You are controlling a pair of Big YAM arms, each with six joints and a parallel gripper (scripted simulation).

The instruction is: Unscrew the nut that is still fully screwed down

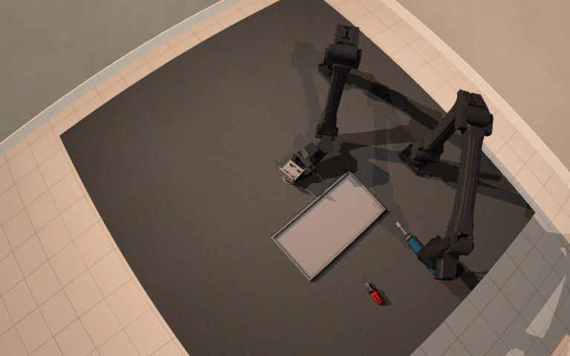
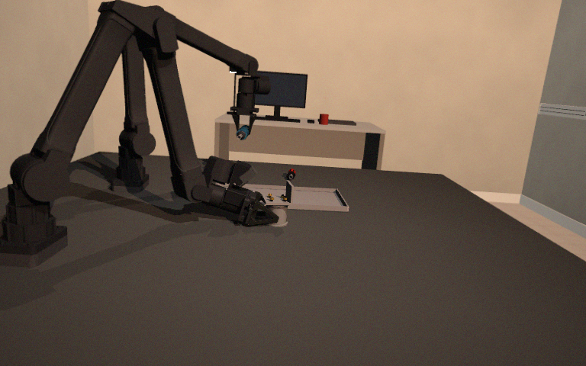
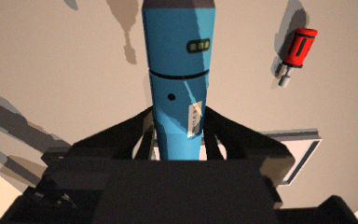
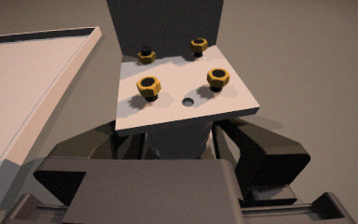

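Now: the joint module 1 cm above my right hand. Also, from my right hand: shallow grey tray: 25 cm to the left, 2 cm below; nut: 2 cm ahead, 2 cm to the left, 5 cm above; grey bracket: 5 cm above.
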